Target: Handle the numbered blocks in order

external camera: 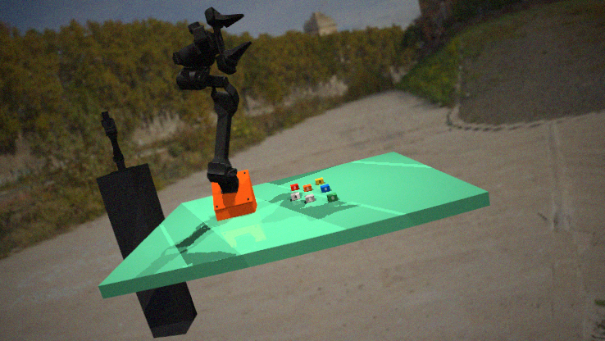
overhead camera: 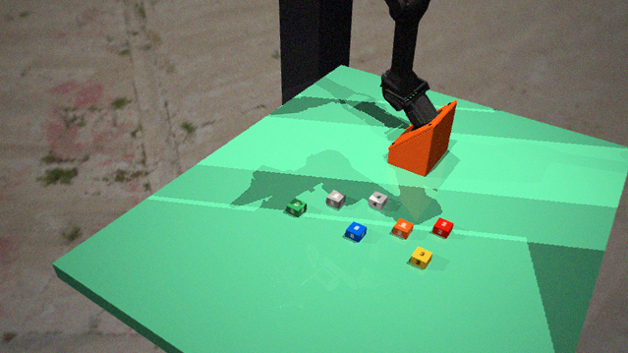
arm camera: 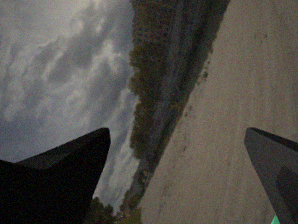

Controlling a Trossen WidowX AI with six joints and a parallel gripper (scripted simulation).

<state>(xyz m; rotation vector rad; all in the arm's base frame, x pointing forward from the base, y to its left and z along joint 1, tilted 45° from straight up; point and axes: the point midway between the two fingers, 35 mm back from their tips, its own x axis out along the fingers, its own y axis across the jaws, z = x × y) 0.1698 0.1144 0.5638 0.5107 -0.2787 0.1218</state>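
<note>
My gripper tip is now 11 cm short of the green block, 22 cm to the right of it and 56 cm above it. From my gripper tip the other things lie so: grey block (3 cm ahead, 27 cm to the left, 56 cm below); blue block (8 cm ahead, 37 cm to the left, 56 cm below); white block (3 cm behind, 34 cm to the left, 56 cm below).
</note>
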